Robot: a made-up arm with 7 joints.
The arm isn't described. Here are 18 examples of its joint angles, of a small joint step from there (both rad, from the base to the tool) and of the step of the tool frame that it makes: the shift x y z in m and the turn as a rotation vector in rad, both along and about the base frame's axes.
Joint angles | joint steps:
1: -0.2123 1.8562 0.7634 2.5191 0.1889 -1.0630 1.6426 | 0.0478 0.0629 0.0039 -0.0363 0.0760 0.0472 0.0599
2: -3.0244 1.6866 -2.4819 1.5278 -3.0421 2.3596 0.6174 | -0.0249 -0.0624 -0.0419 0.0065 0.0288 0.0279 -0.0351
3: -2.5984 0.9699 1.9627 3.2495 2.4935 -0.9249 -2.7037 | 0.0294 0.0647 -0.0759 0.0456 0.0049 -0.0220 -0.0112
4: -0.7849 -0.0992 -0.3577 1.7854 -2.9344 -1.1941 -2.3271 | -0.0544 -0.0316 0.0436 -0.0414 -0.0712 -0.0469 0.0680
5: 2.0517 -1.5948 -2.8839 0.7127 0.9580 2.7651 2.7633 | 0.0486 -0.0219 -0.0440 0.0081 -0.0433 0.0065 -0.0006
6: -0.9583 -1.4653 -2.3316 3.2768 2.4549 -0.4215 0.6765 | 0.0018 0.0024 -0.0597 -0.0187 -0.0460 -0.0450 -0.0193
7: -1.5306 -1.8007 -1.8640 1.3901 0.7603 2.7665 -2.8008 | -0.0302 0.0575 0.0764 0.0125 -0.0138 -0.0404 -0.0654
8: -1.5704 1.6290 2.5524 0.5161 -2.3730 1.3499 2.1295 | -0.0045 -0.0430 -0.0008 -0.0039 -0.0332 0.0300 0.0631
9: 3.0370 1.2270 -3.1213 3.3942 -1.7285 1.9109 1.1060 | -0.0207 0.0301 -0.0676 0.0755 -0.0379 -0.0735 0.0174
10: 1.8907 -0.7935 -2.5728 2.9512 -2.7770 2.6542 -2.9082 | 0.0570 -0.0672 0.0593 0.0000 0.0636 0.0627 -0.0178
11: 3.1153 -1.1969 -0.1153 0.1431 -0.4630 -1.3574 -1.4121 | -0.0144 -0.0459 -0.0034 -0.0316 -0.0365 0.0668 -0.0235
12: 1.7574 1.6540 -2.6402 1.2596 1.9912 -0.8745 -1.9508 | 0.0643 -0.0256 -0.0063 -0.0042 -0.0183 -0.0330 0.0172
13: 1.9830 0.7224 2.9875 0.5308 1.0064 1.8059 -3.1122 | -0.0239 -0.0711 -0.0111 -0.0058 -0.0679 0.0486 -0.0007
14: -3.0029 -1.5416 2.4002 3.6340 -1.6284 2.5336 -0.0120 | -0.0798 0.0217 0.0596 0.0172 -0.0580 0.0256 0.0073
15: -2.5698 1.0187 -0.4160 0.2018 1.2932 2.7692 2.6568 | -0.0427 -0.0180 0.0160 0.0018 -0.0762 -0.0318 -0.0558
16: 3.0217 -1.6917 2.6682 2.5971 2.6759 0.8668 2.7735 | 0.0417 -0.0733 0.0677 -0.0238 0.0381 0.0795 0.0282
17: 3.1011 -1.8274 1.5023 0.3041 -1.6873 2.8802 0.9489 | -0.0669 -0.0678 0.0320 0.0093 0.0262 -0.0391 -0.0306
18: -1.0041 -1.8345 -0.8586 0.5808 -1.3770 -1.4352 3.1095 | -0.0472 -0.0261 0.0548 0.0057 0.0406 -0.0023 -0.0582
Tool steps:
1: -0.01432 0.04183 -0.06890 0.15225 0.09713 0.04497
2: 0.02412 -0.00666 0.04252 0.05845 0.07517 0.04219
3: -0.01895 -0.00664 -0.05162 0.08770 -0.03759 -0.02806
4: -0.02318 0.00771 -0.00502 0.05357 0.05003 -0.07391
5: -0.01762 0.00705 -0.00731 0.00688 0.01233 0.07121
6: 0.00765 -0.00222 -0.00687 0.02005 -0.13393 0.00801
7: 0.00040 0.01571 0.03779 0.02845 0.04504 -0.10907
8: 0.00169 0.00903 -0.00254 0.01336 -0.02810 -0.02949
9: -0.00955 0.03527 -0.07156 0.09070 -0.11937 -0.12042
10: 0.03022 -0.03337 -0.04866 0.09377 -0.11854 0.09520
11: -0.00314 -0.00547 -0.00585 0.04460 -0.04188 -0.04689
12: -0.01824 -0.00897 0.00136 0.02942 -0.03347 0.04865
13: -0.01200 -0.00148 -0.03201 0.08004 0.07546 0.03245
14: -0.01508 -0.04922 0.01690 0.02370 -0.07202 -0.10379
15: 0.00613 0.00123 0.00770 -0.02686 0.02574 0.00860
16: -0.01879 0.05466 -0.06480 0.15050 0.03093 0.05031
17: -0.01204 -0.01054 -0.00708 -0.00804 0.01523 -0.06457
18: 0.00709 0.02945 0.00339 -0.06989 -0.03022 -0.09132
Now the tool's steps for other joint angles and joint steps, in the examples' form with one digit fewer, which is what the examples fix.
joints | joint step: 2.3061 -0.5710 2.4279 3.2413 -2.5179 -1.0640 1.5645 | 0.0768 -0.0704 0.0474 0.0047 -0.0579 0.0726 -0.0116
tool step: 0.0492 -0.0020 -0.0200 -0.0198 0.0080 0.0747
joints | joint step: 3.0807 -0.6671 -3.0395 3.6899 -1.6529 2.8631 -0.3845 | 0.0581 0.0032 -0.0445 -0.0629 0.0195 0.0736 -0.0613
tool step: 0.0223 0.0257 -0.0022 0.0555 0.0690 0.0938
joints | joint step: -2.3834 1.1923 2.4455 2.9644 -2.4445 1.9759 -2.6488 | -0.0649 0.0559 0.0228 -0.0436 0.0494 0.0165 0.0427
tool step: -0.0207 0.0139 -0.0264 -0.0128 -0.0706 -0.0503
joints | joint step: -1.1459 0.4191 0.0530 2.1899 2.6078 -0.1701 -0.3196 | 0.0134 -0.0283 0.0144 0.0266 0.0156 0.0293 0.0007
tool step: 0.0146 0.0147 0.0353 -0.0638 -0.0526 0.0433
